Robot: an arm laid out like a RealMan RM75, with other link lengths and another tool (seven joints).
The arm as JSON. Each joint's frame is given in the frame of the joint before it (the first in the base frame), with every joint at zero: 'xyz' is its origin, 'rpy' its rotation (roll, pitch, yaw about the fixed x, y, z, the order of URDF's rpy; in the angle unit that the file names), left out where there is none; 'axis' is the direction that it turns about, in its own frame. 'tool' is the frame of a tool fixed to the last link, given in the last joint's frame.
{
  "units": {
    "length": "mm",
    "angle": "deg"
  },
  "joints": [
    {
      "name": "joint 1",
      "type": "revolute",
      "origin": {
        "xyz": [
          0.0,
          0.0,
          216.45
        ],
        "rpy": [
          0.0,
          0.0,
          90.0
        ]
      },
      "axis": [
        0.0,
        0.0,
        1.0
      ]
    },
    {
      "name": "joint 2",
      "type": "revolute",
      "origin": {
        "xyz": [
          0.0,
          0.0,
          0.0
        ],
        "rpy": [
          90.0,
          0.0,
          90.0
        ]
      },
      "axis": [
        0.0,
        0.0,
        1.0
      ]
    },
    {
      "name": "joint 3",
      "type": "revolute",
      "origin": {
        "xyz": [
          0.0,
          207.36,
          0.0
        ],
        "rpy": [
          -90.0,
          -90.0,
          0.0
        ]
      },
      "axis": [
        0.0,
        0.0,
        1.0
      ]
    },
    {
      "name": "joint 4",
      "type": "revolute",
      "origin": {
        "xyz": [
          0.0,
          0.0,
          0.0
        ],
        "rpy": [
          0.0,
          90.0,
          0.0
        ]
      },
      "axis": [
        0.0,
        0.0,
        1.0
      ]
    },
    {
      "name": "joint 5",
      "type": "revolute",
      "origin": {
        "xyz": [
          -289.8,
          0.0,
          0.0
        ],
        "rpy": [
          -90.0,
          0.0,
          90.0
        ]
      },
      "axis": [
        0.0,
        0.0,
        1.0
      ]
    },
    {
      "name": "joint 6",
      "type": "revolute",
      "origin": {
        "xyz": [
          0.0,
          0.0,
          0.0
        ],
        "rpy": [
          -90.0,
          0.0,
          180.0
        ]
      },
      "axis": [
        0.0,
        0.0,
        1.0
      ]
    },
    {
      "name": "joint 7",
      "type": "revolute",
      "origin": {
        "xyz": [
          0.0,
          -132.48,
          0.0
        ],
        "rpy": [
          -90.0,
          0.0,
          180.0
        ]
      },
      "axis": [
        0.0,
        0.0,
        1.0
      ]
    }
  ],
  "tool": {
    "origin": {
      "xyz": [
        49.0,
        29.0,
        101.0
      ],
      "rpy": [
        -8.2,
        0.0,
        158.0
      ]
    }
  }
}
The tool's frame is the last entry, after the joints.
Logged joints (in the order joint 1, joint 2, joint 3, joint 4, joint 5, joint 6, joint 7), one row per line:
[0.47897, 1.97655, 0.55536, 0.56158, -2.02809, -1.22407, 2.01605]
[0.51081, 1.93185, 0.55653, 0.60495, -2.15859, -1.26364, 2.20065]
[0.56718, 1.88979, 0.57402, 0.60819, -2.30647, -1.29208, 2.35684]
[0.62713, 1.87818, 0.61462, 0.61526, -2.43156, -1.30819, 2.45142]
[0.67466, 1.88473, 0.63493, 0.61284, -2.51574, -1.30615, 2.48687]
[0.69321, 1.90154, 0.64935, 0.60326, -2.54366, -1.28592, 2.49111]
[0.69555, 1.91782, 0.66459, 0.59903, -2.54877, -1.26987, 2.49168]
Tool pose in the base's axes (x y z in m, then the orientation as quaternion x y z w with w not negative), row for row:
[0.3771, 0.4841, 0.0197, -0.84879, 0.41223, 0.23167, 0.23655]
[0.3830, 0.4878, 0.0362, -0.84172, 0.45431, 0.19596, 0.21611]
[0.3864, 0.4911, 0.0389, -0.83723, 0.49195, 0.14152, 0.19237]
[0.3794, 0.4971, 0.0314, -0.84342, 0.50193, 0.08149, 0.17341]
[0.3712, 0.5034, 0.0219, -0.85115, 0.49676, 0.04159, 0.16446]
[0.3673, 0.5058, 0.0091, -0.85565, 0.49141, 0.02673, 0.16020]
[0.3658, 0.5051, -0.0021, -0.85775, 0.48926, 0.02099, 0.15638]
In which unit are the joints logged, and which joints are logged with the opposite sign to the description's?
The joints are logged in radians. Opposite sign: joint 3, joint 4.
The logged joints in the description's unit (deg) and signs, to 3 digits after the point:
[27.443, 113.248, -31.820, -32.176, -116.201, -70.134, 115.511]
[29.267, 110.687, -31.887, -34.661, -123.678, -72.401, 126.088]
[32.497, 108.277, -32.889, -34.847, -132.151, -74.031, 135.037]
[35.932, 107.612, -35.215, -35.252, -139.318, -74.954, 140.456]
[38.655, 107.987, -36.379, -35.113, -144.141, -74.837, 142.487]
[39.718, 108.950, -37.205, -34.564, -145.741, -73.678, 142.730]
[39.852, 109.883, -38.078, -34.322, -146.034, -72.758, 142.763]

